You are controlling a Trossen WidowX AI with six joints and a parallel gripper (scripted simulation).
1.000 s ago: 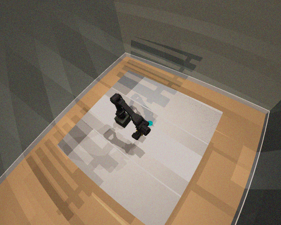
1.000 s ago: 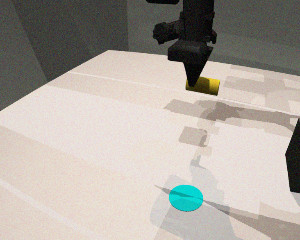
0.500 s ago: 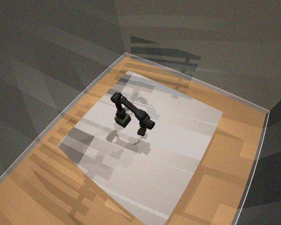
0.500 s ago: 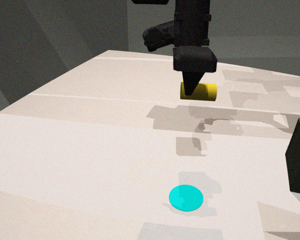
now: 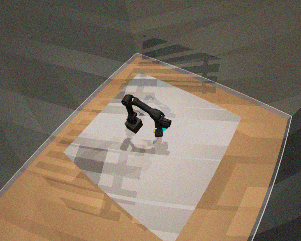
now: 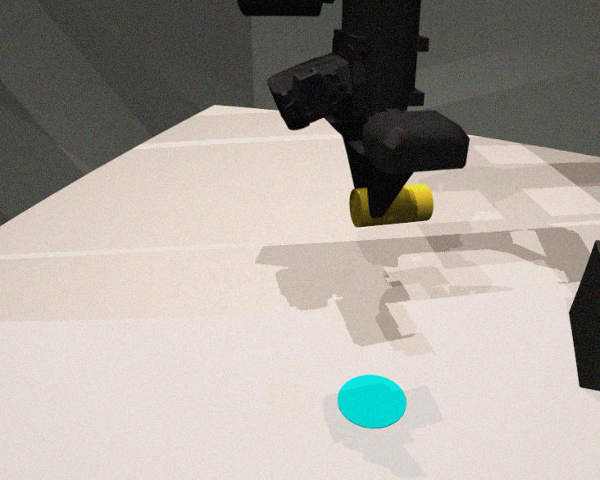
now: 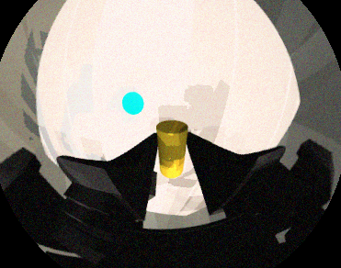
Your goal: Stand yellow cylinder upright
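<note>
My gripper tip is now 2 cm past the yellow tall cylinder and 1 cm to the left of it. The rest, counted from my gripper tip: cyan circle 14 cm below, 9 cm to the left, 3 cm behind.
</note>
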